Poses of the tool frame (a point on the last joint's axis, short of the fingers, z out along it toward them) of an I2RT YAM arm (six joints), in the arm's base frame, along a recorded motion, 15 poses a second.
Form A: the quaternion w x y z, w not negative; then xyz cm.
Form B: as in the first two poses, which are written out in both.
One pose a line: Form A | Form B
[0.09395, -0.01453, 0.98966, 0.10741, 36.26, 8.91, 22.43] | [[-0.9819, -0.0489, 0.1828, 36.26], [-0.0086, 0.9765, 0.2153, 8.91], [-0.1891, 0.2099, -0.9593, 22.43], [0, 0, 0, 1]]
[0.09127, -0.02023, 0.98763, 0.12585, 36.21, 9.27, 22.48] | [[-0.9825, -0.0629, 0.1752, 36.21], [-0.0170, 0.9675, 0.2523, 9.27], [-0.1854, 0.2449, -0.9517, 22.48], [0, 0, 0, 1]]
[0.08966, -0.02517, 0.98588, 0.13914, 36.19, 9.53, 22.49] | [[-0.9827, -0.0746, 0.1698, 36.19], [-0.0247, 0.9600, 0.2789, 9.53], [-0.1838, 0.2698, -0.9452, 22.49], [0, 0, 0, 1]]
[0.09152, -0.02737, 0.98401, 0.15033, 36.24, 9.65, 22.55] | [[-0.9817, -0.0814, 0.1719, 36.24], [-0.0263, 0.9533, 0.3009, 9.65], [-0.1883, 0.2908, -0.9380, 22.55], [0, 0, 0, 1]]
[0.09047, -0.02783, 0.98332, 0.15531, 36.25, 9.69, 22.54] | [[-0.9821, -0.0828, 0.1693, 36.25], [-0.0266, 0.9502, 0.3105, 9.69], [-0.1866, 0.3004, -0.9354, 22.54], [0, 0, 0, 1]]
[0.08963, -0.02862, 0.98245, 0.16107, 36.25, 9.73, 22.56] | [[-0.9823, -0.0851, 0.1669, 36.25], [-0.0274, 0.9465, 0.3216, 9.73], [-0.1853, 0.3114, -0.9320, 22.56], [0, 0, 0, 1]]
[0.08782, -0.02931, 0.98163, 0.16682, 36.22, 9.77, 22.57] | [[-0.9829, -0.0868, 0.1626, 36.22], [-0.0282, 0.9426, 0.3327, 9.77], [-0.1822, 0.3224, -0.9289, 22.57], [0, 0, 0, 1]]
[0.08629, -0.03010, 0.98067, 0.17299, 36.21, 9.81, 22.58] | [[-0.9833, -0.0889, 0.1588, 36.21], [-0.0292, 0.9383, 0.3445, 9.81], [-0.1797, 0.3341, -0.9253, 22.58], [0, 0, 0, 1]]
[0.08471, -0.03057, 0.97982, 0.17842, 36.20, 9.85, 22.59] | [[-0.9838, -0.0901, 0.1551, 36.20], [-0.0297, 0.9345, 0.3548, 9.85], [-0.1769, 0.3445, -0.9220, 22.59], [0, 0, 0, 1]]
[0.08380, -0.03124, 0.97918, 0.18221, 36.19, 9.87, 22.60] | [[-0.9840, -0.0917, 0.1527, 36.19], [-0.0306, 0.9316, 0.3621, 9.87], [-0.1755, 0.3516, -0.9196, 22.60], [0, 0, 0, 1]]
